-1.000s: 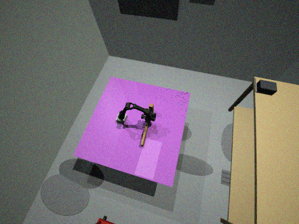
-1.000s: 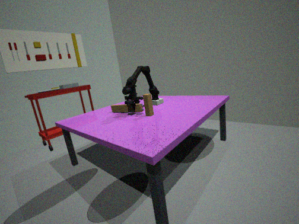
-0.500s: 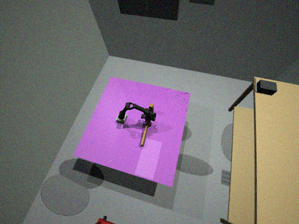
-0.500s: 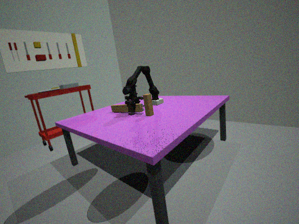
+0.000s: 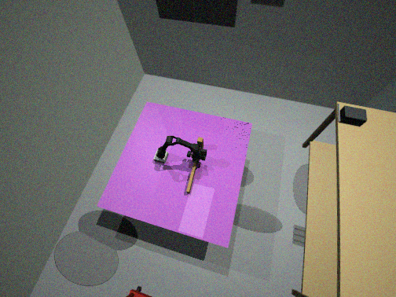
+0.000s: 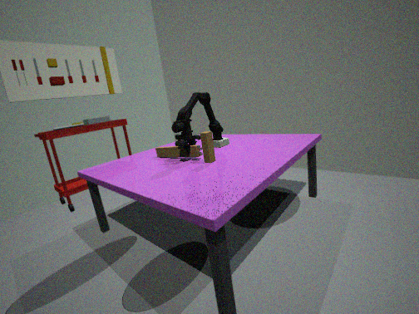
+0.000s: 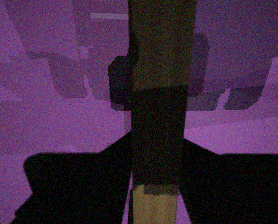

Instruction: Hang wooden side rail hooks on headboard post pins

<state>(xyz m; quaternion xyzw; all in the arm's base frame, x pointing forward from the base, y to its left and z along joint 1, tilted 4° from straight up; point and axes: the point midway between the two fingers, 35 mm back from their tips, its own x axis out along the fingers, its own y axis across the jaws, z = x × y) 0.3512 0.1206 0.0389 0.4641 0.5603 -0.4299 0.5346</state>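
The wooden headboard post is 30 mm behind my gripper tip, 150 mm to the left of it and 40 mm above it.
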